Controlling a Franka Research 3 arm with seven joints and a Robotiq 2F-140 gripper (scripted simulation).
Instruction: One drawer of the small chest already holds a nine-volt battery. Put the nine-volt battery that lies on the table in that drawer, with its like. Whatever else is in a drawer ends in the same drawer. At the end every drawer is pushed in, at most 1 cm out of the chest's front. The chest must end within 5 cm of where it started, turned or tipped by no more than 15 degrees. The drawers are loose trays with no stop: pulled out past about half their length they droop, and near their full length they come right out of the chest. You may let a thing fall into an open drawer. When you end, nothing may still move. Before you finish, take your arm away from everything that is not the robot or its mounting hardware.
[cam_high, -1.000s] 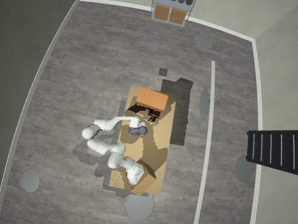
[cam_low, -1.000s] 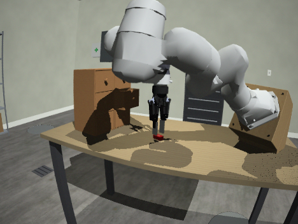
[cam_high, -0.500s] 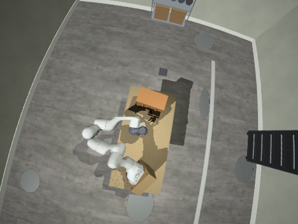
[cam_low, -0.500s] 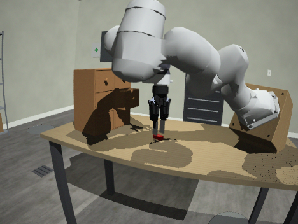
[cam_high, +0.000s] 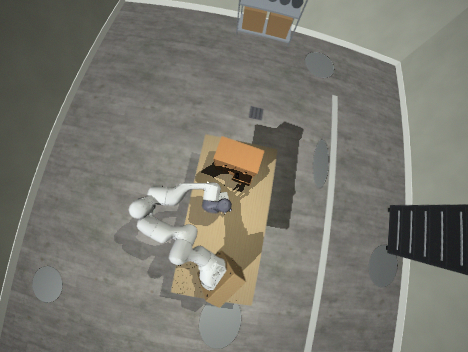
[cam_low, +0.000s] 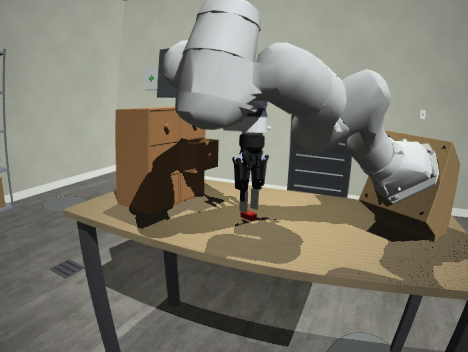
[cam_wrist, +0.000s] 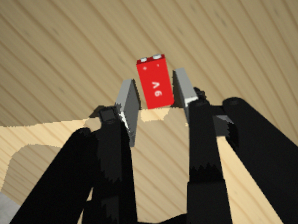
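My hand is 50 mm above the nine-volt battery and 10 mm short of it.
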